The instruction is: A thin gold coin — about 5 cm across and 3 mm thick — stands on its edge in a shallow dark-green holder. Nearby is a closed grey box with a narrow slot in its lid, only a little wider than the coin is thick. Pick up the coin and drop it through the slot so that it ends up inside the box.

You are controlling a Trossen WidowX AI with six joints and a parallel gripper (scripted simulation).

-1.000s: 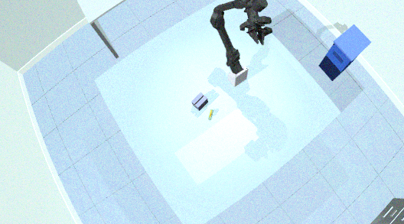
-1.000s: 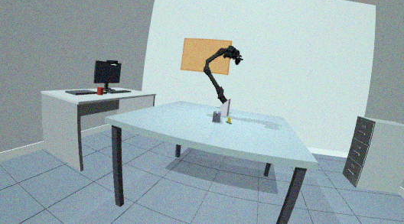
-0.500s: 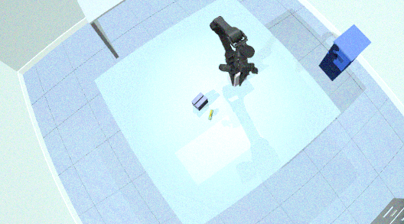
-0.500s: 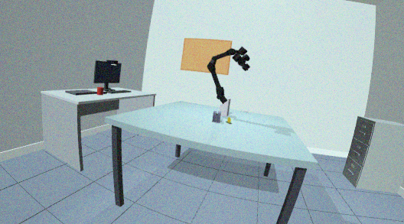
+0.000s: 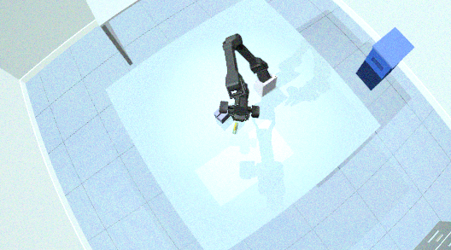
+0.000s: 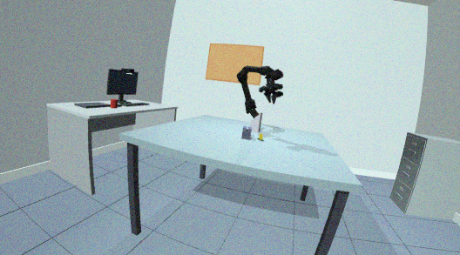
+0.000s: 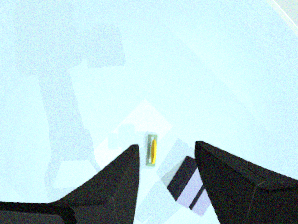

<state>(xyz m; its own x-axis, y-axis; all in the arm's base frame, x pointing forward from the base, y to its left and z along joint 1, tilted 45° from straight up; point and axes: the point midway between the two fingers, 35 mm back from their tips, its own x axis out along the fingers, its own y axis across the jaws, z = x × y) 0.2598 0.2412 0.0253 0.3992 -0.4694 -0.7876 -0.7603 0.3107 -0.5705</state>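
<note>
Now: gripper tip 4 cm to the left of the gold coin and 24 cm above it.
</note>
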